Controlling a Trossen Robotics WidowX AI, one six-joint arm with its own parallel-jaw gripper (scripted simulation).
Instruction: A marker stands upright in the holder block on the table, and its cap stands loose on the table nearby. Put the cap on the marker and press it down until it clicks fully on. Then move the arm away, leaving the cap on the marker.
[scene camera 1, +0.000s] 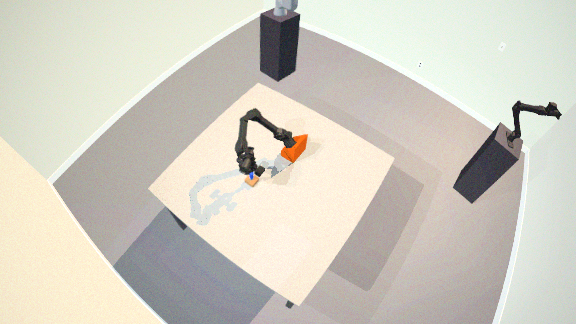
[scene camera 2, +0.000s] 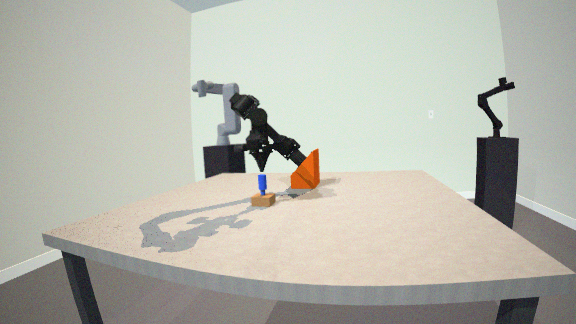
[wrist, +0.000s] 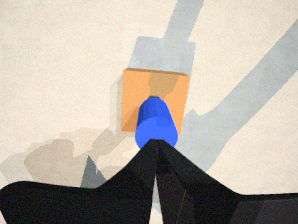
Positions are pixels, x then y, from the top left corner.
Labels:
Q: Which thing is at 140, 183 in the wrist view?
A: The gripper.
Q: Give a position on a blue cap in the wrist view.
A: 154, 121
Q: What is the gripper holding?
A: Nothing.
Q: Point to the gripper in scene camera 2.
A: At 262, 171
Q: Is the gripper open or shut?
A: Shut.

